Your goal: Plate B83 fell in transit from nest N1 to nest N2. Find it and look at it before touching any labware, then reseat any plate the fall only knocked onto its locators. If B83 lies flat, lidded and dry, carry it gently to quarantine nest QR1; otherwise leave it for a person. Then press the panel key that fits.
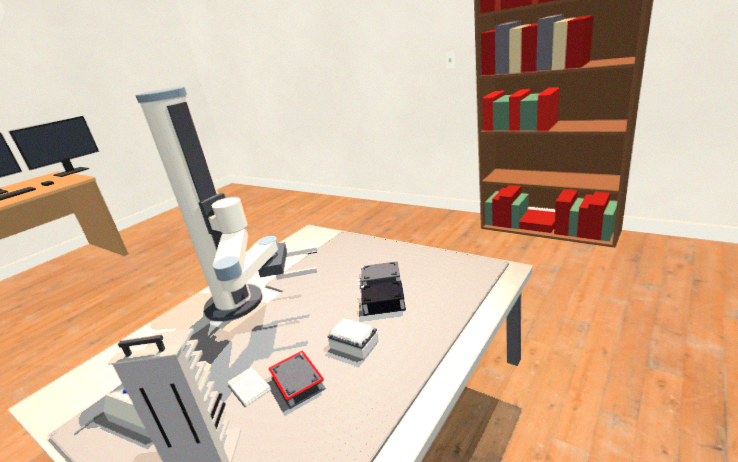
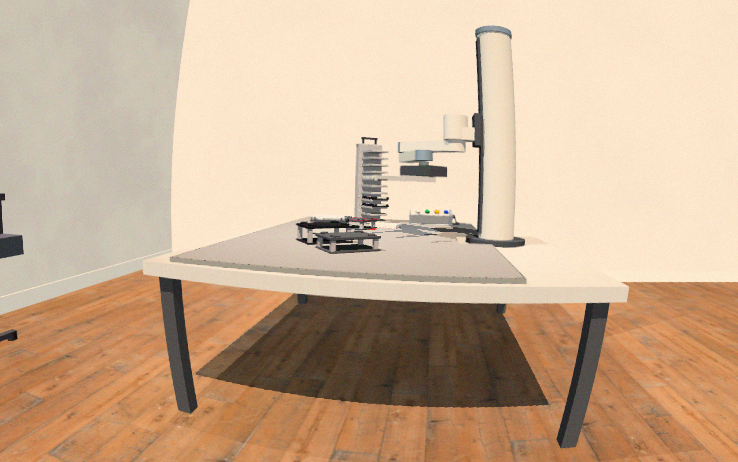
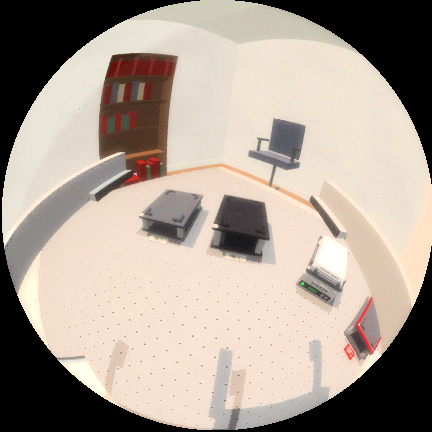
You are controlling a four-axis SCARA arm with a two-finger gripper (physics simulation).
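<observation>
My gripper is open and empty, high above the mat. A white plate lies flat on the mat beside the red-edged nest QR1, which is bare. Another white plate is on the shaker; whether it is fully seated is unclear. A grey nest and a black nest are bare; their labels are unreadable. No plate name can be read. The key panel has white, green, yellow and blue keys.
A tall plate hotel with a top handle stands near the panel. The arm's column rises at the table's side. A bookshelf and an office chair stand beyond the table.
</observation>
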